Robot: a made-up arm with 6 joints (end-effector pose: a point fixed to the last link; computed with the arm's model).
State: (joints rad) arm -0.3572 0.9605 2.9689 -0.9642 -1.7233 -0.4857
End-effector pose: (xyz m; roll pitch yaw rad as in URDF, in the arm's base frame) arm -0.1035 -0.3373 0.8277 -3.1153 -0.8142 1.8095
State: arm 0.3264 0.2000 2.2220 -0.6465 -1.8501 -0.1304
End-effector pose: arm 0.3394 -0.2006 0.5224 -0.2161 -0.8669 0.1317
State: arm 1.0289 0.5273 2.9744 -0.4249 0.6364 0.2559
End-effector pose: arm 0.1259 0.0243 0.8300 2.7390 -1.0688 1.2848
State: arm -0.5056 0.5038 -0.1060 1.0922 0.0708 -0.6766
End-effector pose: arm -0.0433 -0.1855 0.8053 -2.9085 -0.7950 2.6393
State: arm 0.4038 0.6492 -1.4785 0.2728 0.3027 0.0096
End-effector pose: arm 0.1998 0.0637 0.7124 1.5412 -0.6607 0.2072
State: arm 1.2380 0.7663 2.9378 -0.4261 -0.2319 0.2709
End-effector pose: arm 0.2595 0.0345 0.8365 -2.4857 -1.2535 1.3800
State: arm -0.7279 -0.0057 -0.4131 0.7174 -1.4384 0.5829
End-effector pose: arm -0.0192 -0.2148 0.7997 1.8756 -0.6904 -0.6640
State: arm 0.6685 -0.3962 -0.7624 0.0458 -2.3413 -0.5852
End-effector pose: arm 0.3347 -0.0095 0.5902 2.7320 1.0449 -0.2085
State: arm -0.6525 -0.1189 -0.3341 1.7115 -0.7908 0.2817
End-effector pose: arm -0.1267 -0.1692 0.8605 2.3876 -1.2692 -2.1608
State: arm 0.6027 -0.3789 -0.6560 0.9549 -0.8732 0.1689
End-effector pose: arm 0.2984 0.0166 0.7013 1.6929 -0.4434 -0.1400
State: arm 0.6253 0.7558 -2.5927 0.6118 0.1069 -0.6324
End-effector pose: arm 0.2847 0.0375 0.7162 2.6414 0.3516 0.0296
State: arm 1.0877 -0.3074 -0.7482 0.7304 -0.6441 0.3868
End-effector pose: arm 0.2599 0.2500 0.6289 1.4875 -0.1768 0.6715
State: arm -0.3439 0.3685 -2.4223 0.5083 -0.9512 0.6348
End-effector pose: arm 0.0578 -0.4349 0.6895 -2.6853 -0.3583 -0.5703
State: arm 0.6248 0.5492 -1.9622 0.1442 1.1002 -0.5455
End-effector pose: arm 0.2001 0.1302 0.6212 1.4303 -0.9199 0.1265
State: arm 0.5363 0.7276 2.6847 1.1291 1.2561 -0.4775
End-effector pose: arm 0.1172 0.1669 0.5391 2.1246 0.4697 0.5991
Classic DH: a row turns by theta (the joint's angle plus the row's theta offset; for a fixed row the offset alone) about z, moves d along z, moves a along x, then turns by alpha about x. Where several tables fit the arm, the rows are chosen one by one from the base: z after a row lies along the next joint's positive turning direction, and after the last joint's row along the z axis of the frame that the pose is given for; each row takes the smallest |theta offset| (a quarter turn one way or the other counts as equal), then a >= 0, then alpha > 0; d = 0 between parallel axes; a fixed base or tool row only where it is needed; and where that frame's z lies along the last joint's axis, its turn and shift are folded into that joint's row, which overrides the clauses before.
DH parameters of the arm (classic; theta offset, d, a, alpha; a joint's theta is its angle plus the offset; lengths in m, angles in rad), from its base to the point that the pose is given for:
base (fixed): -0.4266 0 -0.1208 0
joint 1: 0.4771 0.4994 0.0273 1.2254
joint 2: 1.5537 0.2377 -0.0531 -1.6183
joint 3: -0.3458 -0.0014 0.01 1.5708
joint 4: -0.0206 -0.0468 0.0094 -1.6773
joint 5: 0.2109 -0.2215 -0.1451 -1.5237
joint 6: 1.4133 0.0693 0.0519 1.9396
tool (fixed): 0.0418 -0.005 0 0

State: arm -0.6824 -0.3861 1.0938 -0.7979 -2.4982 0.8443
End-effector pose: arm -0.0797 -0.3365 0.3084 1.5399 0.7911 -0.9860
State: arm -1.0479 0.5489 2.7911 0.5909 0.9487 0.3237
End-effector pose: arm -0.0363 -0.2438 0.6647 2.6290 -0.1619 -0.5137
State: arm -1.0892 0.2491 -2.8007 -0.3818 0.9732 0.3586
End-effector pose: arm -0.0821 -0.1440 0.7244 1.7226 -0.6221 -0.4917
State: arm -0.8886 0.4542 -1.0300 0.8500 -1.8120 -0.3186
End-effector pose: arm -0.3570 -0.2690 0.8265 -2.7357 -0.0848 -1.7532
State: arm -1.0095 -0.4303 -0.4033 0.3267 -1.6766 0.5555
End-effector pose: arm -0.0626 -0.3295 0.6334 2.1659 -0.0215 -1.0180
